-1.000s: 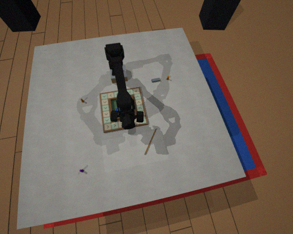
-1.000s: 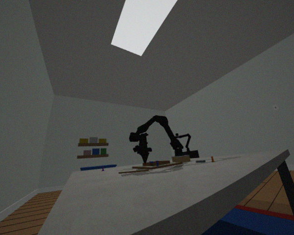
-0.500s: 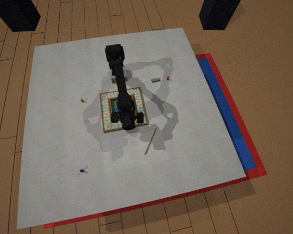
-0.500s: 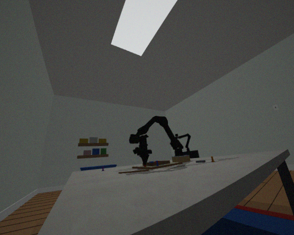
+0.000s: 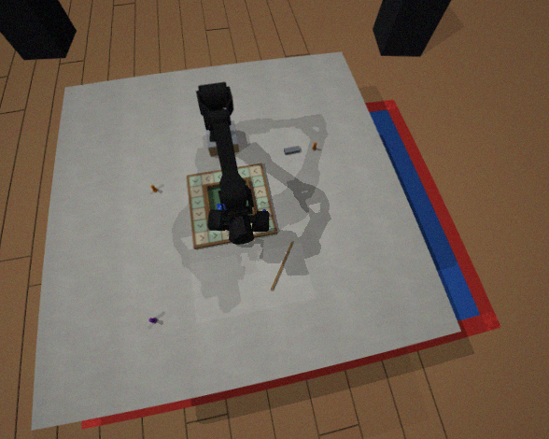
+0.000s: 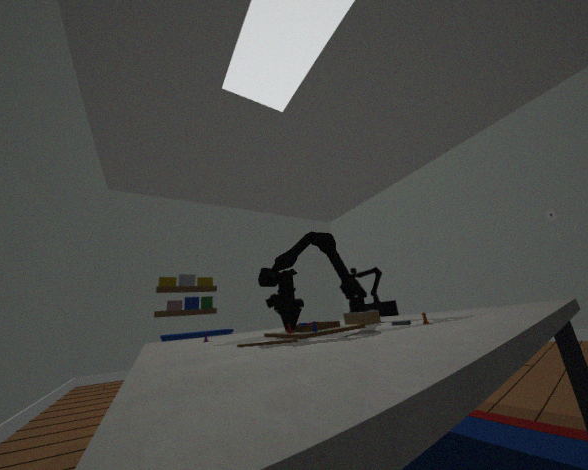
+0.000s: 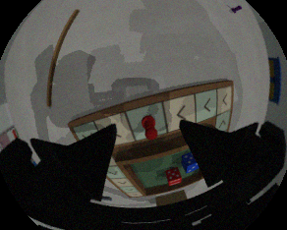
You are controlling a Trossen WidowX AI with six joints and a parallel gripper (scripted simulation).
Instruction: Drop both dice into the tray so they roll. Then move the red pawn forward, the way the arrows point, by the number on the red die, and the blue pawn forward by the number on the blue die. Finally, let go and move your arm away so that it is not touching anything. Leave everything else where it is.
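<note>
Now: the red pawn right at my gripper tip. From my gripper tip the other things lie so: green tray (11 cm behind, 4 cm to the right, 2 cm below); then wooden stick (12 cm ahead, 13 cm to the left, 2 cm below); then blue pawn (6 cm behind, 8 cm to the left).
</note>
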